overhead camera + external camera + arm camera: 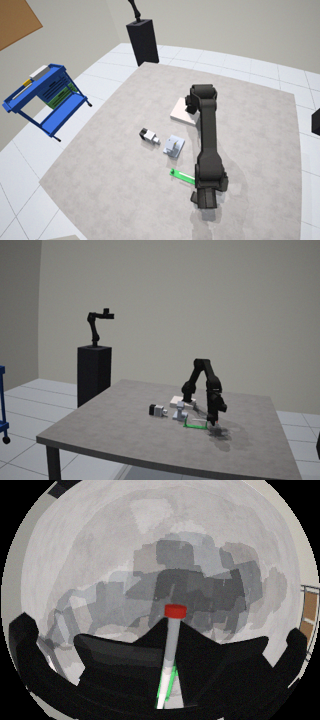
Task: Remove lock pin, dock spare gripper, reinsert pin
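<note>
My gripper tip is 100 mm to the left of the green cradle and 20 mm short of it. Round my gripper tip: mount: 230 mm to the right, 70 mm behind, 30 mm above; spare gripper: 370 mm to the right, 50 mm behind, 10 mm above.
</note>
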